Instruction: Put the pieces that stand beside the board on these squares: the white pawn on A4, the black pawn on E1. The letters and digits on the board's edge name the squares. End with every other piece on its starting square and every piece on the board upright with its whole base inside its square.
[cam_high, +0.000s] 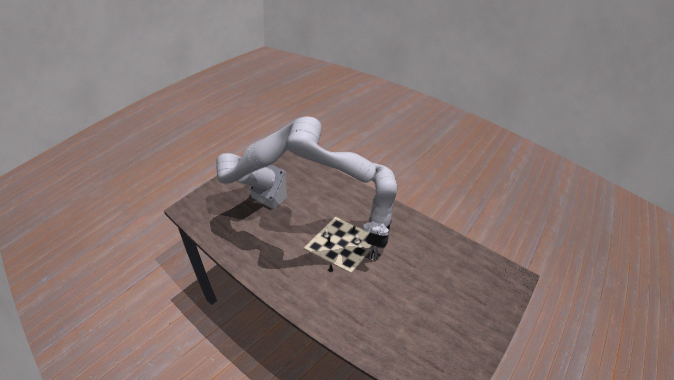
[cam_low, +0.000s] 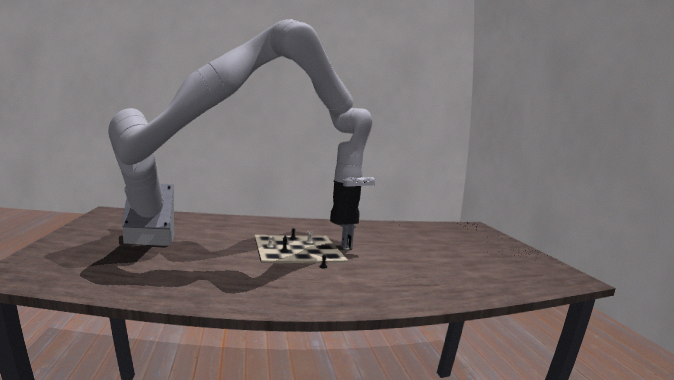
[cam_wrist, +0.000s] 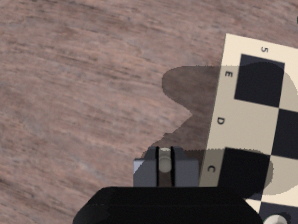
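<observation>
Now: hand 14 cm past the chessboard, 2 cm to the left of it and 2 cm above it.
</observation>
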